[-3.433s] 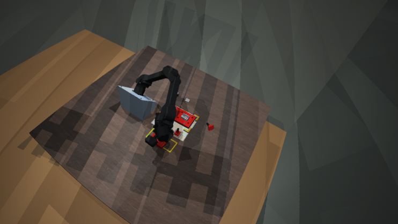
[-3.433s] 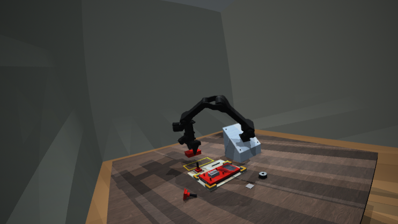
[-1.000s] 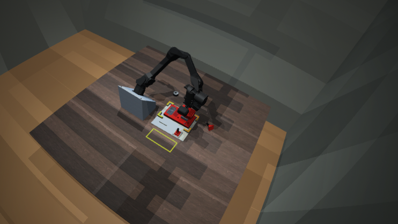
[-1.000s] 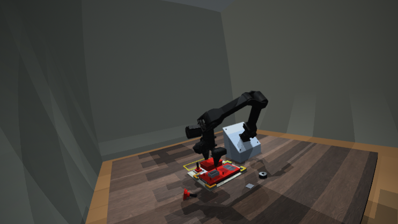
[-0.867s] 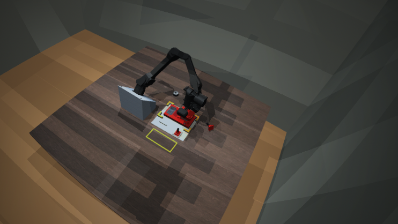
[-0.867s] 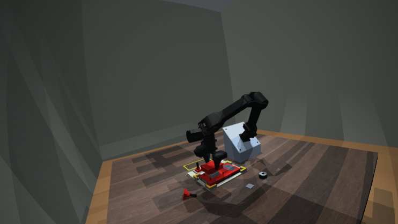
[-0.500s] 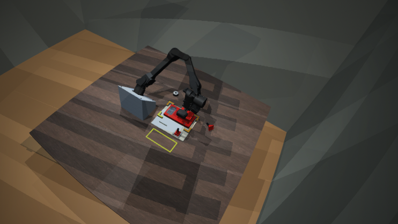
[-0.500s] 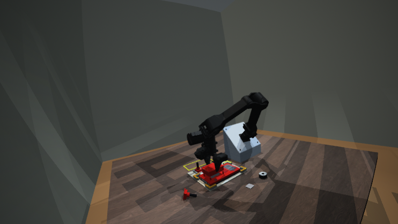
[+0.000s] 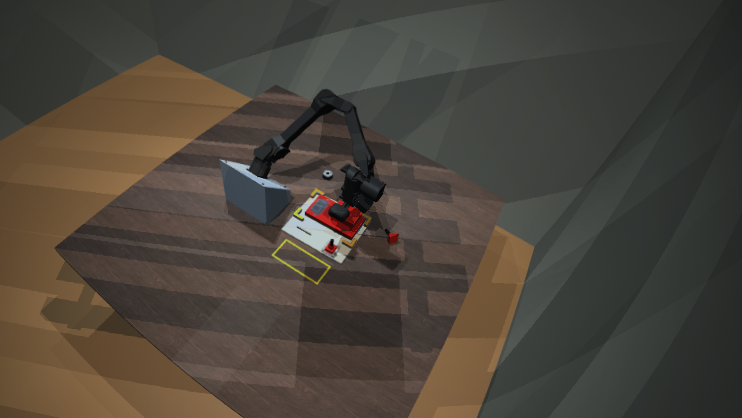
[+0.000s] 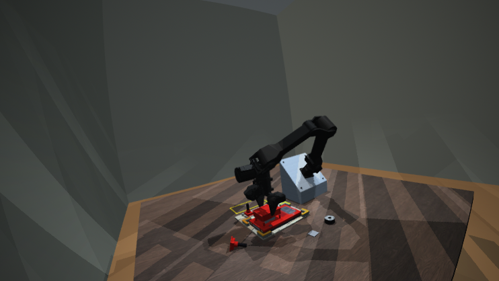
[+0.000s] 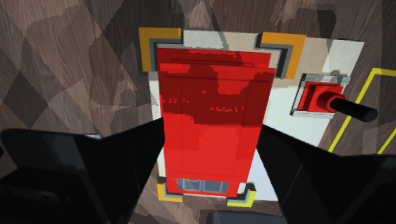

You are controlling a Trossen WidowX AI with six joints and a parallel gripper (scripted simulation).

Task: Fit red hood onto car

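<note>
The grey engine block is 30 mm below my gripper tip and 10 mm to the left of it. Also, from my gripper tip: black ring (200 mm behind, 150 mm to the left, 50 mm below); then red hood (10 mm above).
</note>
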